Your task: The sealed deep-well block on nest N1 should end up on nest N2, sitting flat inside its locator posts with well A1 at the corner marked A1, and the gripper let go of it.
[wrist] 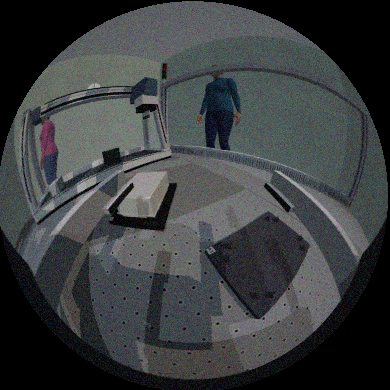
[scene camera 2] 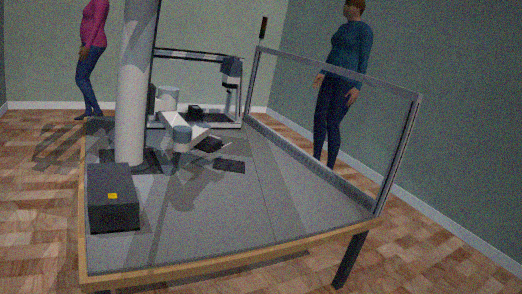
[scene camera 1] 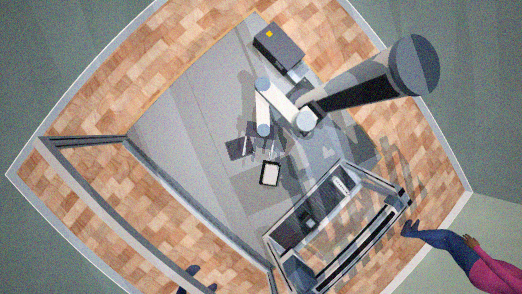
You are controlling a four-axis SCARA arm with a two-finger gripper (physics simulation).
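Where they show: gripper, between the fingertips: [wrist: 200, 174] [scene camera 1: 256, 157]; arm's base, origin of its link: [scene camera 2: 129, 163].
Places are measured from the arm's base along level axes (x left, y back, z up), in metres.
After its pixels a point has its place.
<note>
The sealed block [scene camera 1: 270, 173] {x 0.144, y -0.485, z 0.066 m} [wrist: 145, 194] {x 0.100, y -0.464, z 0.067 m} is pale and boxy. It sits on the black nest N1 [scene camera 1: 262, 179] [wrist: 170, 202], whose rim shows around it. The other nest, N2 [scene camera 1: 235, 149] {x -0.122, y -0.537, z 0.025 m} [scene camera 2: 229, 165] {x -0.124, y -0.502, z 0.025 m} [wrist: 260, 265] {x -0.100, y -0.476, z 0.025 m}, is a flat dark plate with small posts near its corners and a small white mark at one corner; no block is on it. My gripper [scene camera 1: 258, 147] {x -0.003, y -0.472, z 0.121 m} [wrist: 200, 174] {x -0.003, y -0.472, z 0.121 m} is open, its fingers wide apart with nothing between them. In scene camera 1 it is beside N1, with one finger over N2. Well A1 on the block is too small to make out.
A framed gantry machine [scene camera 1: 345, 262] {x 0.631, y -0.526, z 0.518 m} [scene camera 2: 241, 95] {x 0.508, y -0.840, z 0.252 m} stands beyond the nests. A clear guard panel [scene camera 2: 419, 107] {x -0.727, y -1.038, z 0.561 m} [wrist: 364, 150] edges the table. A dark box [scene camera 1: 278, 47] {x -0.397, y 0.099, z 0.128 m} [scene camera 2: 111, 187] {x -0.444, y 0.119, z 0.128 m} stands near the arm's column [scene camera 2: 131, 110] {x -0.074, y 0.007, z 0.294 m}. Two people stand outside the table.
</note>
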